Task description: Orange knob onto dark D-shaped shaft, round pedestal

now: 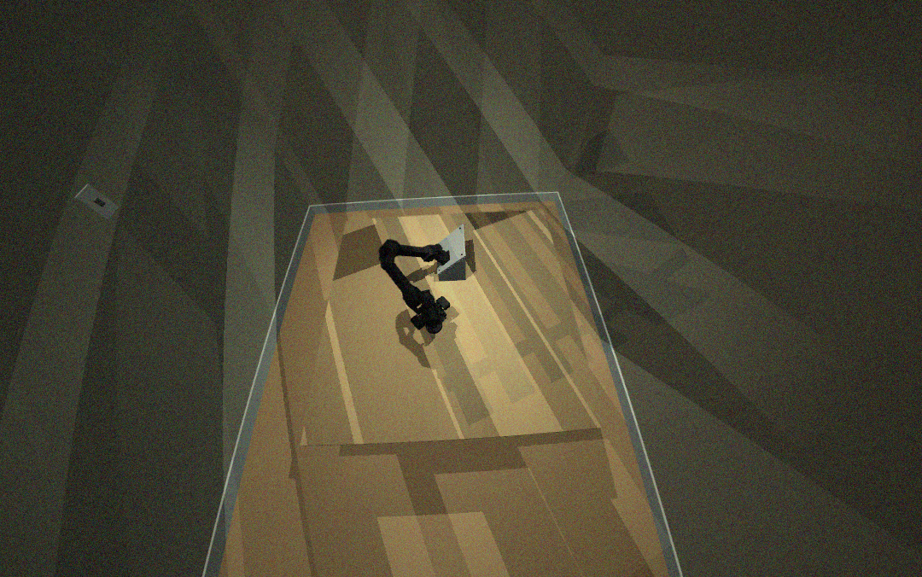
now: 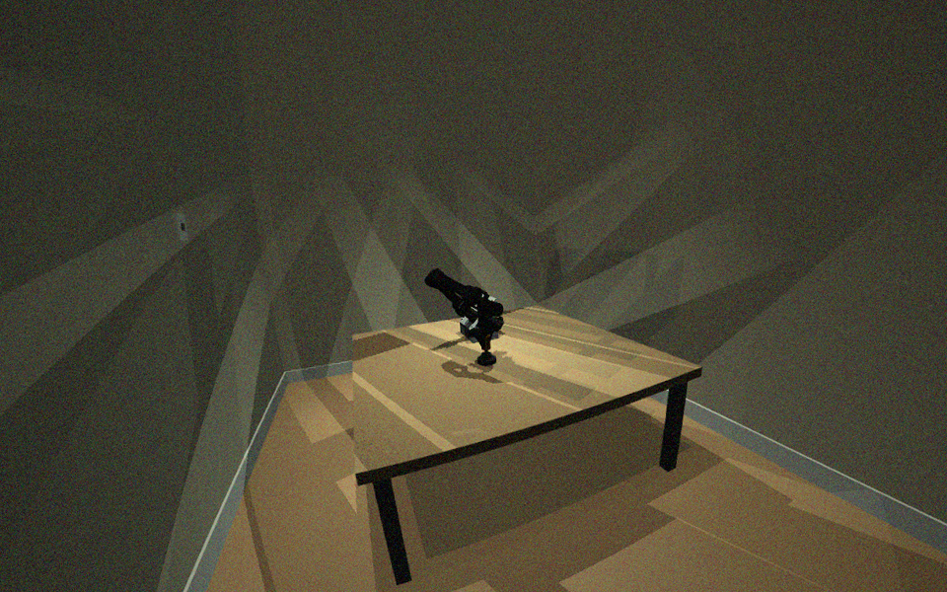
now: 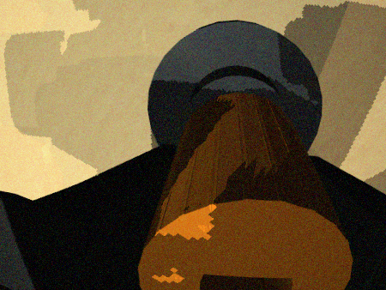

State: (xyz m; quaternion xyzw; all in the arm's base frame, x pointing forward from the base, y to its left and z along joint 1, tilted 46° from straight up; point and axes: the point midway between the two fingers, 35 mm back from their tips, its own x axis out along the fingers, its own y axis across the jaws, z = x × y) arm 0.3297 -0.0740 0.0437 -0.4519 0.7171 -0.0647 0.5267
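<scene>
My gripper tip is now 2 cm below the orange knob. Round my gripper tip: round dark pedestal 4 cm below.
</scene>
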